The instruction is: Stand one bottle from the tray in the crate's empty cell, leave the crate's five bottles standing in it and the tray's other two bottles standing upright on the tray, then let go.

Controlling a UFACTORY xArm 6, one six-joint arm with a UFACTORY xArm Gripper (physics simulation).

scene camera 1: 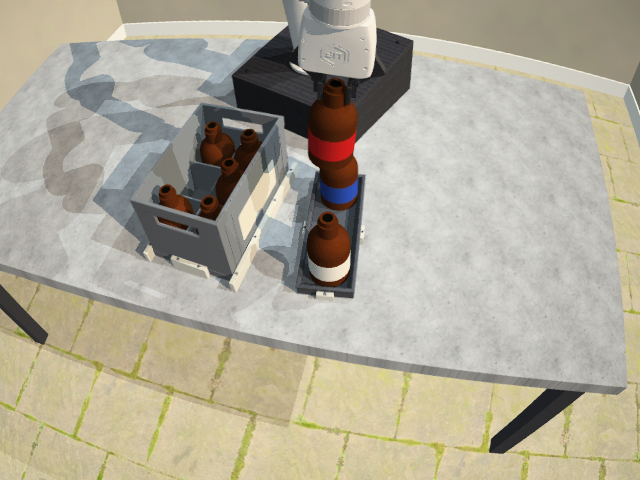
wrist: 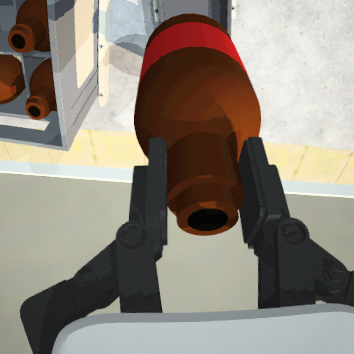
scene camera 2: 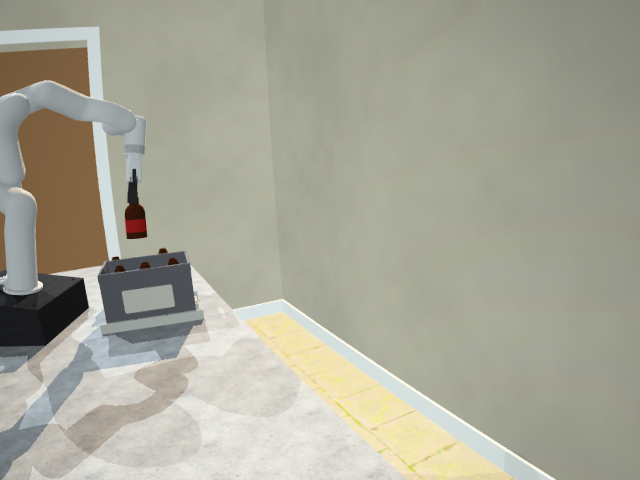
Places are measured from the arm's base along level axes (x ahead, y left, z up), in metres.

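Where they show: gripper, fingertip midpoint: (scene camera 1: 335,96) (wrist: 202,156) (scene camera 2: 132,203); arm's base at its link origin: (scene camera 2: 23,288).
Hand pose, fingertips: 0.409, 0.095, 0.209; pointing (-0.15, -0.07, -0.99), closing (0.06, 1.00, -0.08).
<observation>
Things, the pixels of their top centre, and the offset from my fingertips, as dx, dy, dz. "spot": a spot on its surface instead. Level surfaces: height alone.
- red-label bottle at its top centre: (wrist: 193,215) (scene camera 1: 331,81) (scene camera 2: 132,194) +0.004, -0.004, +0.032
- grey crate at its top centre: (scene camera 1: 207,155) (scene camera 2: 144,262) -0.020, -0.236, -0.165
- dark tray at a spot on its surface: (scene camera 1: 343,292) spot: +0.142, +0.027, -0.317
- blue-label bottle at its top centre: (scene camera 1: 338,141) -0.087, -0.007, -0.180
- white-label bottle at its top centre: (scene camera 1: 327,217) +0.089, -0.005, -0.180
- grey table at its surface level: dz -0.340
My gripper (scene camera 1: 334,96) (scene camera 2: 133,198) (wrist: 202,156) is shut on the neck of the red-label bottle (scene camera 1: 332,124) (scene camera 2: 135,227) (wrist: 197,100). That bottle hangs about upright, above the height of the crate's rim. The grey crate (scene camera 1: 186,242) (scene camera 2: 109,299) (wrist: 75,115) holds standing brown bottles; its empty cell (scene camera 1: 204,178) is the middle one of the row away from the tray. On the dark tray (scene camera 1: 343,292) stand the blue-label bottle (scene camera 1: 339,192), its neck hidden behind the held bottle, and the white-label bottle (scene camera 1: 328,253), both upright. The tray does not show in scene camera 2.
White blocks (scene camera 1: 190,266) line the crate's foot, and a long white strip (scene camera 1: 235,279) (scene camera 2: 155,322) runs between crate and tray. The robot's black base block (scene camera 1: 268,87) (scene camera 2: 64,310) stands behind them. The grey table (scene camera 1: 491,206) extends right of the tray.
</observation>
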